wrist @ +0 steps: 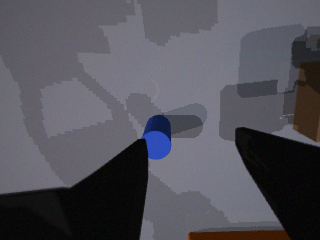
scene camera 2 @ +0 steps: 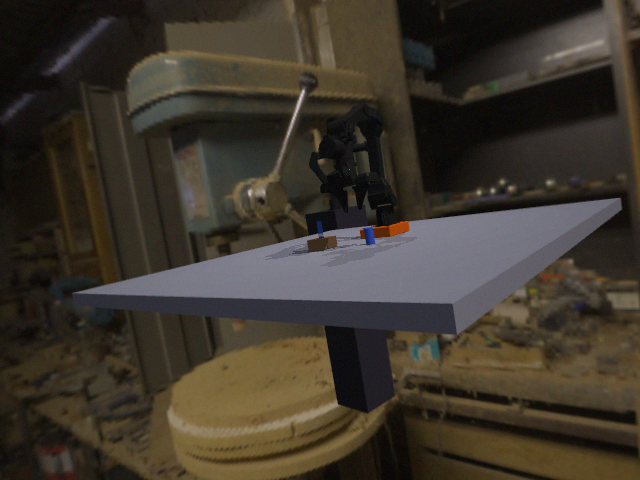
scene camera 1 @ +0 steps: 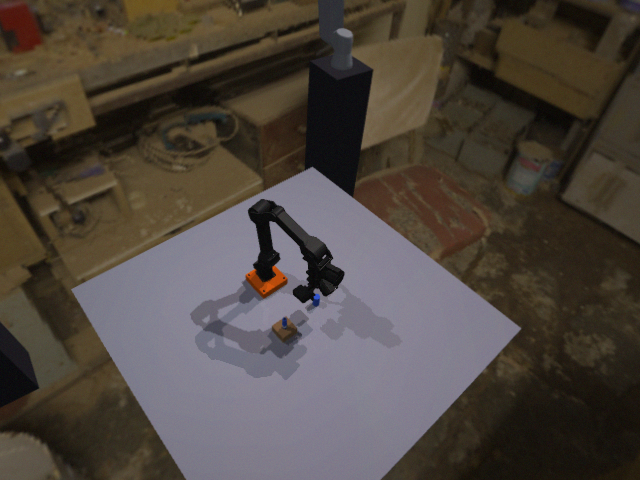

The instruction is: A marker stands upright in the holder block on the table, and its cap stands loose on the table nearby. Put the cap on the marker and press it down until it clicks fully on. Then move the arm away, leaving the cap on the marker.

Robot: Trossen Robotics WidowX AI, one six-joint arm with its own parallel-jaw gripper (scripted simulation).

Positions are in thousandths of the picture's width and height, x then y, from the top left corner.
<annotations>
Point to a blue cap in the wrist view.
492, 556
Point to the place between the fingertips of my gripper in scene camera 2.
552, 441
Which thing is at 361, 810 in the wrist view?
My gripper.
</annotations>
